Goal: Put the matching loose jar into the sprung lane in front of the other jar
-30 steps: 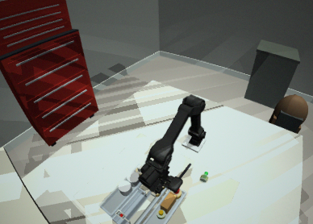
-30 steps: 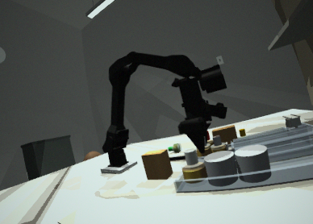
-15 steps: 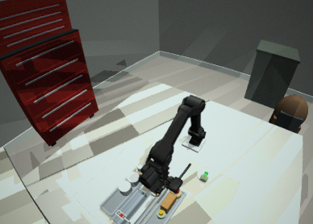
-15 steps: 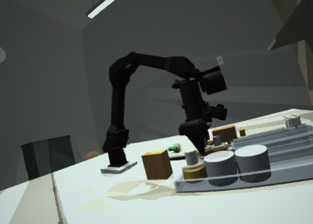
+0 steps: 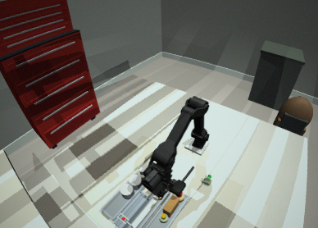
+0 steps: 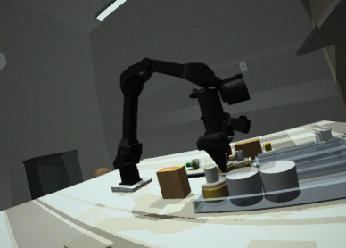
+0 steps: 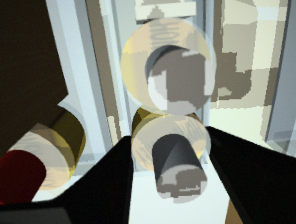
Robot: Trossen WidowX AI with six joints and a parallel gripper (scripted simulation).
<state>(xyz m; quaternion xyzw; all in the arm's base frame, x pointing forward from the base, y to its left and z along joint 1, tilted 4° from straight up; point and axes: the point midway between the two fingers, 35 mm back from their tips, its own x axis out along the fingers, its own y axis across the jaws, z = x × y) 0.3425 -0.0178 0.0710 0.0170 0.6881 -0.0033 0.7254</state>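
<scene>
The black rod lies 120 mm behind my gripper tip, 50 mm to the left of it and 20 mm below it. The rest, counted from my gripper tip: green jar 150 mm behind, 160 mm to the left, 10 mm below; then grey rack 150 mm ahead, 30 mm to the right, 10 mm below; then brown box 110 mm behind, 80 mm to the right, 10 mm above.
</scene>
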